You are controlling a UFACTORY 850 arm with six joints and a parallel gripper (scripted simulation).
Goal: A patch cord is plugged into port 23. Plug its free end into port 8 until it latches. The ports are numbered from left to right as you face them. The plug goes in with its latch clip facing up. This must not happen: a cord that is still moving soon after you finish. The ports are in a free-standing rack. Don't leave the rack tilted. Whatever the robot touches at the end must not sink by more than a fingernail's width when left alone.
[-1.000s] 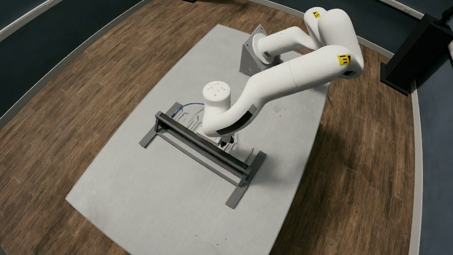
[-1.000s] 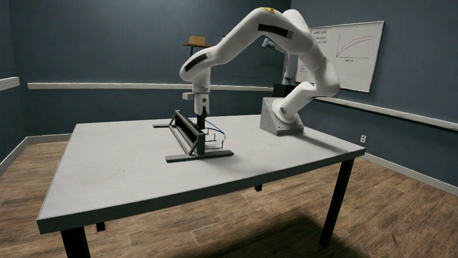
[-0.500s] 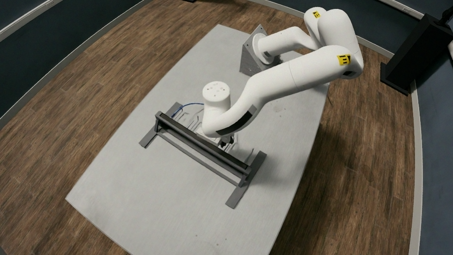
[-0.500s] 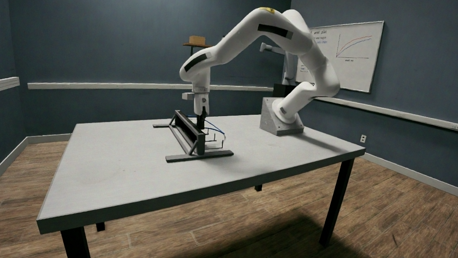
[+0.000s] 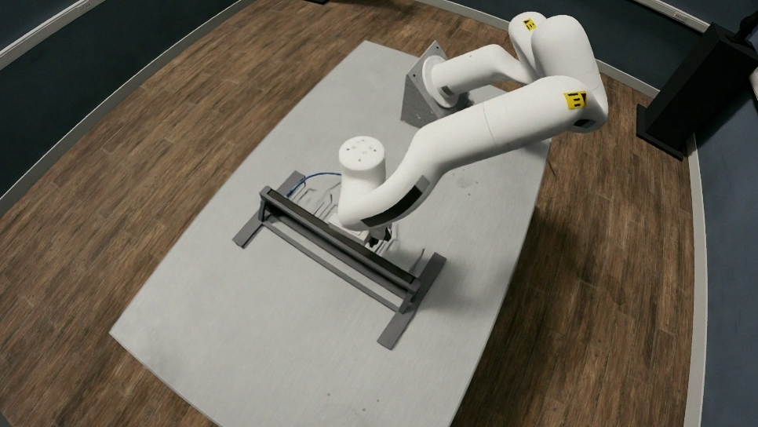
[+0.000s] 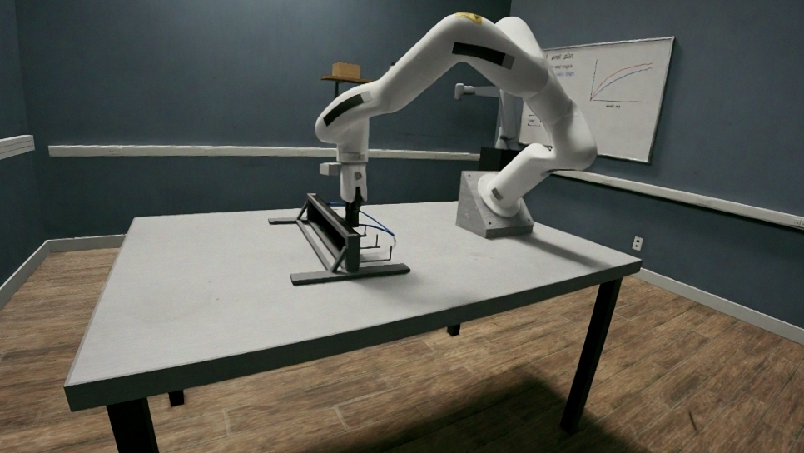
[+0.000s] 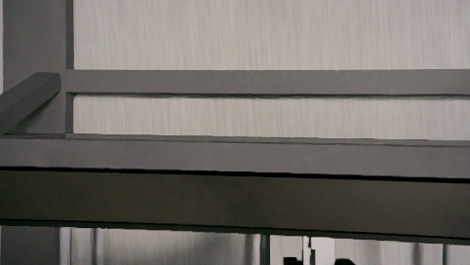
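The white plug is 20 mm ahead of my hand and 10 mm below it.
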